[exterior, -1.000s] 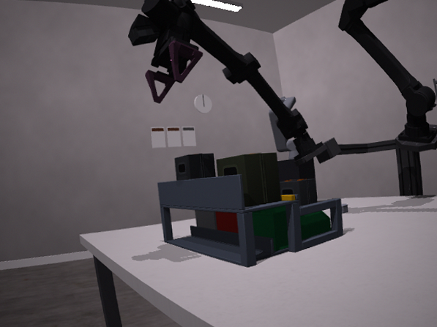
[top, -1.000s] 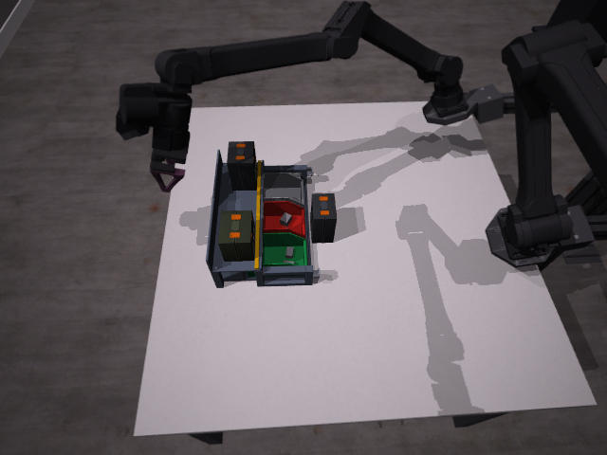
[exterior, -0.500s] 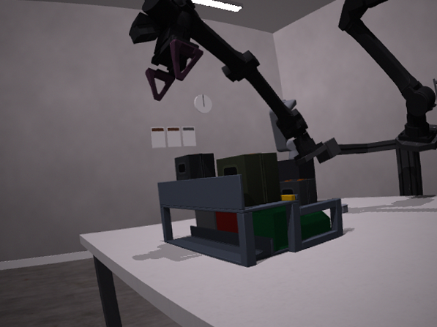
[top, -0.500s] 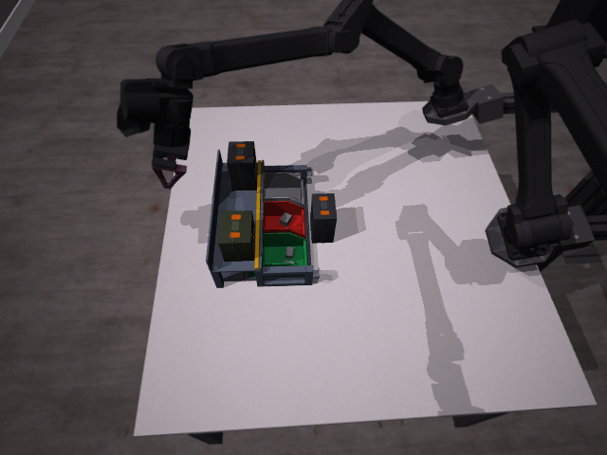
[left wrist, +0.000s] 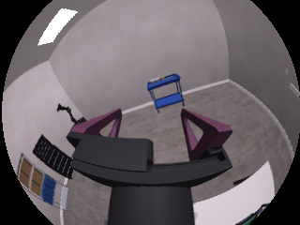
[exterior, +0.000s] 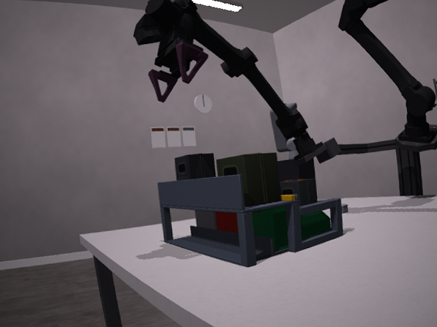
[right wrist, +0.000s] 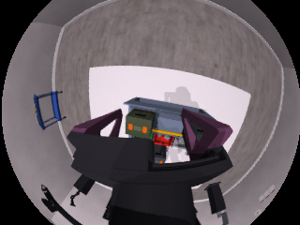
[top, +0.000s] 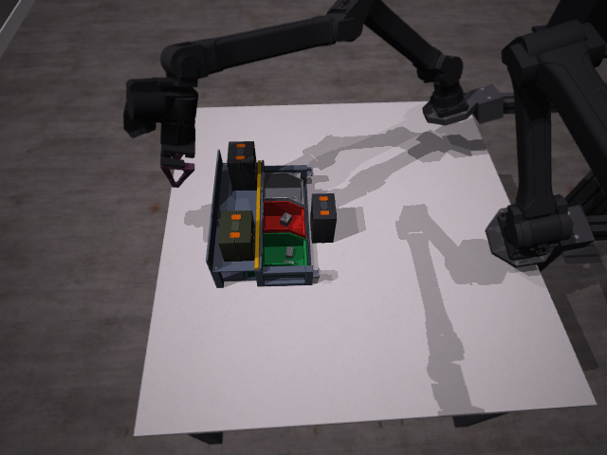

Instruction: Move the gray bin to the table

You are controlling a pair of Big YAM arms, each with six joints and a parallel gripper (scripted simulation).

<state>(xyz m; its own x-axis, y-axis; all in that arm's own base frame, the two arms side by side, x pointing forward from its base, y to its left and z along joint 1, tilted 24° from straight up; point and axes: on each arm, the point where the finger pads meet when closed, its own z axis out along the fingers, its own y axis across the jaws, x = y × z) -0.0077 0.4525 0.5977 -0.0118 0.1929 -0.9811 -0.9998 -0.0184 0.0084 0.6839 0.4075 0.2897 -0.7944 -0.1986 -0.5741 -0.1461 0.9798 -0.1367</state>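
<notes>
Now: the gray bin 30 cm below my right hand, 24 cm behind it and 14 cm to the right of it. From my right hand the other things lie so: green bin (30 cm below, 21 cm behind, 9 cm to the left); then red bin (30 cm below, 22 cm behind, 3 cm to the right); then shelf (28 cm below, 19 cm behind, 3 cm to the right).
</notes>
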